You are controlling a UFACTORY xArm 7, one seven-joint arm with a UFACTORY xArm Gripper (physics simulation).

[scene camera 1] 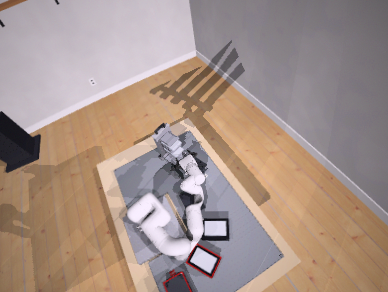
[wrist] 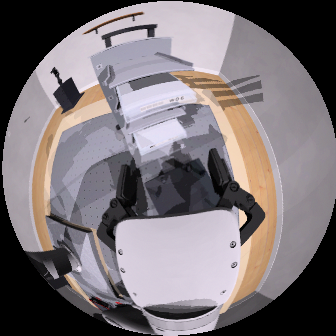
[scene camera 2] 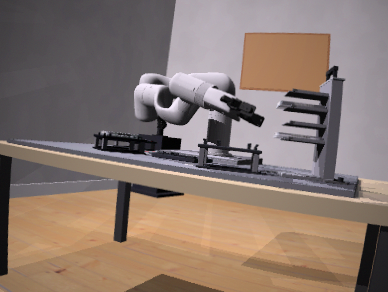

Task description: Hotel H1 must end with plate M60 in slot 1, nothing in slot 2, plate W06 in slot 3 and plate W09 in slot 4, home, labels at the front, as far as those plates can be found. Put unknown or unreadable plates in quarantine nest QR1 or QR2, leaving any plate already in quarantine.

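Frame: origin at the arm's base, x ahead, y left, z up, level; centimetres.
Where they show: gripper, fingertip midpoint: (scene camera 1: 182, 154) (wrist: 168, 163) (scene camera 2: 258, 117); arm's base, link origin: (wrist: 69, 257) (scene camera 2: 216, 154).
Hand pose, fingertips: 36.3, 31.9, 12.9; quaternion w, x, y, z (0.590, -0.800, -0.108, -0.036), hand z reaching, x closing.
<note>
Things, the pixels of their centre, and the offset from my fingertips, as dx, dy, dz. "pt": a spot on its surface instead.
- Hotel H1, body centre: (wrist: 141, 90) (scene camera 2: 314, 122) (scene camera 1: 168, 142) -5.3, +14.5, +0.4
- pale plate, body centre: (wrist: 150, 118) (scene camera 2: 298, 137) -3.5, +10.8, -4.3
- black-framed nest, surface spot: (scene camera 1: 228, 230) pt +5.6, -55.9, -9.8
- thin wooden-edged strip, surface spot: (scene camera 1: 177, 210) pt -18.1, -29.4, -14.8
Hotel H1 (scene camera 1: 162, 131) (scene camera 2: 331, 132) (wrist: 107, 75) stands upright at one table end, with four shelves. In scene view 2 the top and third shelves look bare. The plate labelled W06 (scene camera 2: 300, 106) (wrist: 155, 100) lies on the second shelf from the top. Another pale plate (scene camera 2: 295, 136) (wrist: 160, 136) lies on the lowest shelf; its label is unreadable. My gripper (scene camera 2: 256, 119) (wrist: 168, 163) is open and empty, in front of the hotel and apart from it. A red-framed nest (scene camera 1: 200, 269) holds a white plate (scene camera 1: 204, 259). Another red-framed nest (scene camera 1: 175, 276) looks empty, partly cut off.
A black-framed nest (scene camera 1: 228, 230) holds a white plate (scene camera 1: 215, 228) beside the arm. A low black stand (scene camera 2: 229, 147) with upright posts stands on the table below and before the gripper. A thin wooden-edged strip (scene camera 1: 175, 212) lies near the arm base. A dark cabinet (scene camera 1: 17, 145) stands off the table.
</note>
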